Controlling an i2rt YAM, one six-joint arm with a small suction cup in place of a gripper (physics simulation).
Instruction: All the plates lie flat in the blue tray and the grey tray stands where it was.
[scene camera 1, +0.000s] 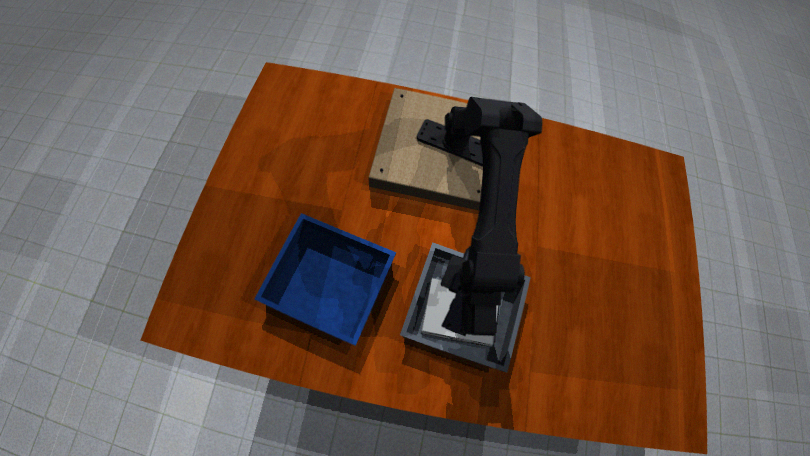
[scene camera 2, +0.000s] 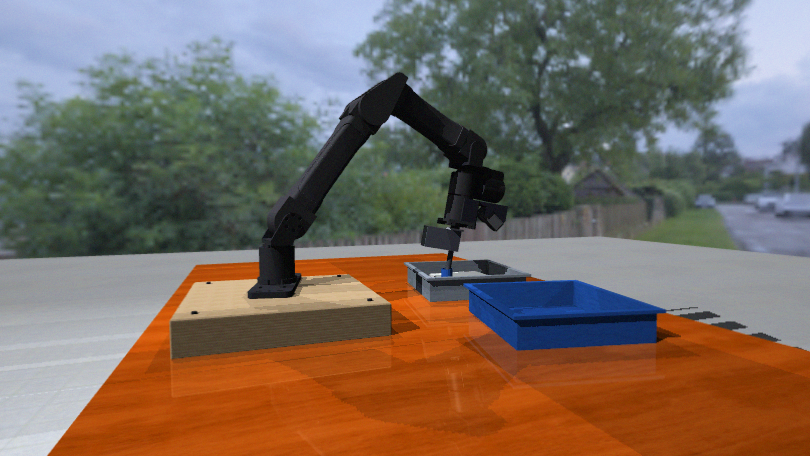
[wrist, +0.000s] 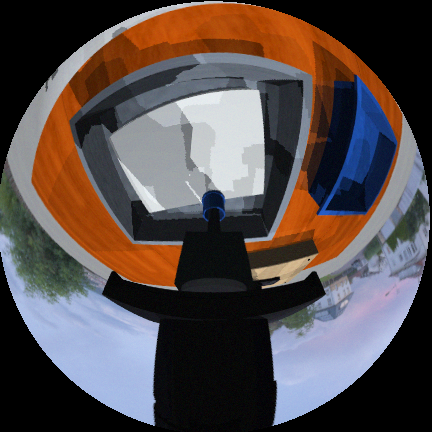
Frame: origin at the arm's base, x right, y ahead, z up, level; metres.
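Seen in the pictures: hand, tool point: (wrist: 213, 197); arm's base, link origin: (scene camera 1: 454, 143) (scene camera 2: 277, 287).
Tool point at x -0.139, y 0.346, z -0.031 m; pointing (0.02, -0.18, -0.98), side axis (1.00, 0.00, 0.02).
Pixels of each thing's top centre, then the offset from my tool point to it. Level surfaces: height alone.
- grey tray, top centre: (wrist: 177, 179) (scene camera 1: 468, 305) (scene camera 2: 461, 267) dz +0.031, dx -0.034, dy +0.046 m
- blue tray, top centre: (scene camera 2: 550, 294) (scene camera 1: 326, 275) (wrist: 373, 169) dz +0.031, dx +0.284, dy +0.112 m
- orange table, surface height: dz -0.019 m
White plates (scene camera 1: 437, 310) (wrist: 225, 132) lie stacked flat in the grey tray (scene camera 1: 415, 303) (scene camera 2: 447, 291) (wrist: 100, 160) at the front of the table. My suction cup (scene camera 2: 446, 271) (wrist: 213, 203) is down inside the grey tray and rests on the top plate near its edge closest to the arm's base. In the overhead scene view the arm hides the cup. The blue tray (scene camera 1: 348, 233) (scene camera 2: 566, 331) (wrist: 362, 120) stands beside the grey tray with a small gap between them, and it holds nothing.
The arm is mounted on a wooden base block (scene camera 1: 408, 153) (scene camera 2: 283, 328) (wrist: 282, 270) at the back of the orange table (scene camera 1: 611, 255). The forearm reaches over the grey tray's walls.
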